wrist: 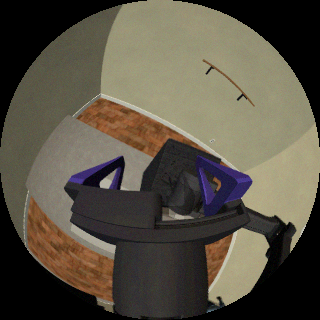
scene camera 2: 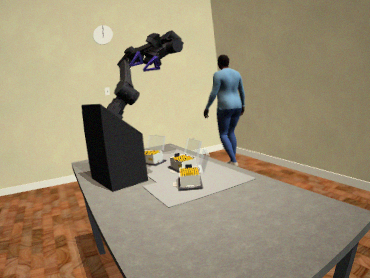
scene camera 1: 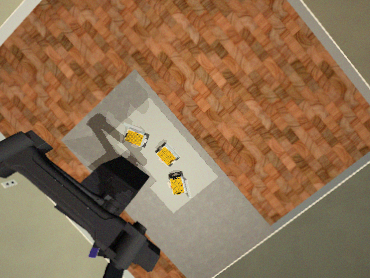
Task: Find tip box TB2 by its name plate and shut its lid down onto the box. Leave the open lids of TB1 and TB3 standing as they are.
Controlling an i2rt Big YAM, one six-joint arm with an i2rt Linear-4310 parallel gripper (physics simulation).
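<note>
Three tip boxes with yellow tips stand on the pale mat: a far one, a middle one and a near one, as scene camera 2 sees them. Each has a clear lid standing open: the far lid, the middle lid and the near lid. The name plates are too small to read, so I cannot tell which box is TB2. My gripper is open and empty, high above the table and away from the boxes. In the wrist view the gripper's body hides most of the mat.
A tall black block with a sloped top stands on the table, beside the pale mat. A person is on the floor beyond the table.
</note>
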